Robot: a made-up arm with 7 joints.
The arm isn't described. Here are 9 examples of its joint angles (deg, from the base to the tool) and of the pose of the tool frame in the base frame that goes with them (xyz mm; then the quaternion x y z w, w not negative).
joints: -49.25 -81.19 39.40 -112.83 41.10 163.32 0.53
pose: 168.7 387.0 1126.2 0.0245 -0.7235 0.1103 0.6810
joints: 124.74 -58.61 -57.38 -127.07 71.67 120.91 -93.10
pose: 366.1 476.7 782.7 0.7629 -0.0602 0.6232 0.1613
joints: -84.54 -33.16 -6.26 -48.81 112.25 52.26 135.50
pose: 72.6 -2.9 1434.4 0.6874 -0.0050 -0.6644 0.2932
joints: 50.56 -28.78 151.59 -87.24 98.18 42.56 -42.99
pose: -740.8 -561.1 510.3 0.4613 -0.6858 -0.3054 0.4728
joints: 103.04 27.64 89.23 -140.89 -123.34 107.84 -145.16
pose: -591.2 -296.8 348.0 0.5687 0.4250 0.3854 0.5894
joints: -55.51 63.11 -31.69 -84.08 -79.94 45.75 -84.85
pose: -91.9 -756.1 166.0 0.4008 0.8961 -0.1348 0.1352
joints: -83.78 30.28 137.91 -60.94 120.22 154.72 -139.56
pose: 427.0 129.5 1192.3 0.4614 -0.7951 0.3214 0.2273
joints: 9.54 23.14 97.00 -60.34 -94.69 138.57 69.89
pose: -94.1 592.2 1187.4 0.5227 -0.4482 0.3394 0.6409
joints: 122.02 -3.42 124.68 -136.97 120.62 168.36 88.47
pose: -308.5 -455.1 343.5 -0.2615 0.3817 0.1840 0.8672
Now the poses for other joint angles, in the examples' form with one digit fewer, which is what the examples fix.
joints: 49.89 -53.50 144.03 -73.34 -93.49 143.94 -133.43
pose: -788 -447 310 0.528 0.600 0.385 0.461
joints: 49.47 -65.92 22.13 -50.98 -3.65 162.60 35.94
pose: -576 -370 1159 0.698 -0.606 0.382 0.010
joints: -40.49 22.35 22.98 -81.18 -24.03 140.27 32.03
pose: 784 -250 772 0.139 -0.244 -0.334 0.900
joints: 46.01 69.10 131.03 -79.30 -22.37 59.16 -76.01
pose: -346 493 1084 -0.111 -0.159 -0.831 0.521
